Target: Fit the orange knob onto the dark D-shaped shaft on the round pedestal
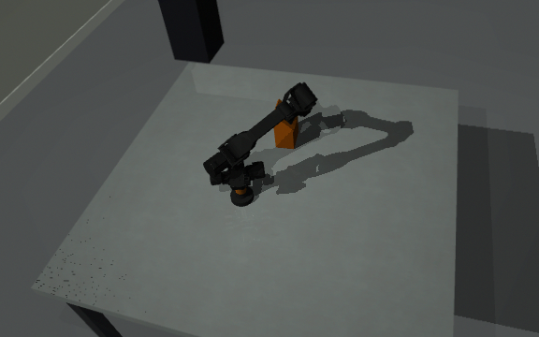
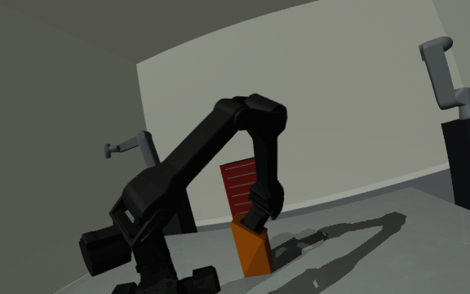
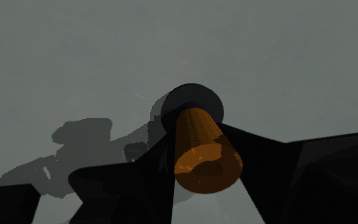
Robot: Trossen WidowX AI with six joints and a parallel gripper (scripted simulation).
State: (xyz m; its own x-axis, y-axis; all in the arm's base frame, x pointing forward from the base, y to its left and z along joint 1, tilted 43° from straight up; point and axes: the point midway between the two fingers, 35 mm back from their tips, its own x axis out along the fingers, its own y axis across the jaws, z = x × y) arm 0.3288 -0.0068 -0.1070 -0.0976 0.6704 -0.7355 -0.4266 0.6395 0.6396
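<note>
Right now my gripper tip is 2 cm above the pedestal. The rest, counted from my gripper tip: orange knob: 2 cm above.
</note>
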